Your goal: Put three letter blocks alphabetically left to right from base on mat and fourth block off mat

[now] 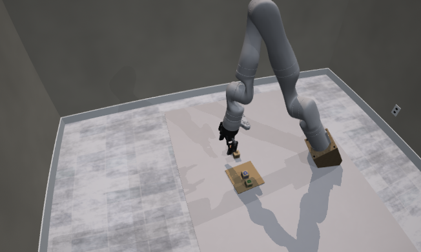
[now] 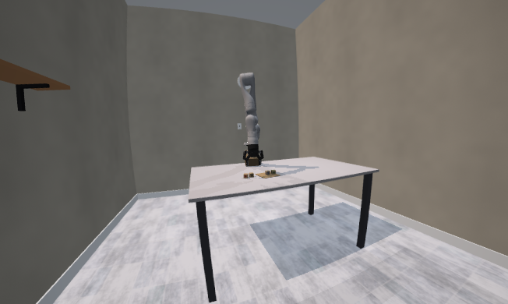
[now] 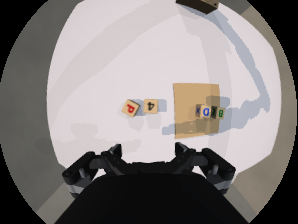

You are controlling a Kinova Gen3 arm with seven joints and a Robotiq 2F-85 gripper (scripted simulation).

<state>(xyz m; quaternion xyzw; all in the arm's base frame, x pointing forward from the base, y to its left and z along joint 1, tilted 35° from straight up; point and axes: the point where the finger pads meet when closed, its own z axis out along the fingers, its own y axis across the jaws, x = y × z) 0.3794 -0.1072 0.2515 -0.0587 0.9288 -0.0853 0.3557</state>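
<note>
Right now the block is 9 cm below my hand and 6 cm behind it. Round my hand: tan mat 13 cm to the left, 10 cm below, 6 cm behind.
</note>
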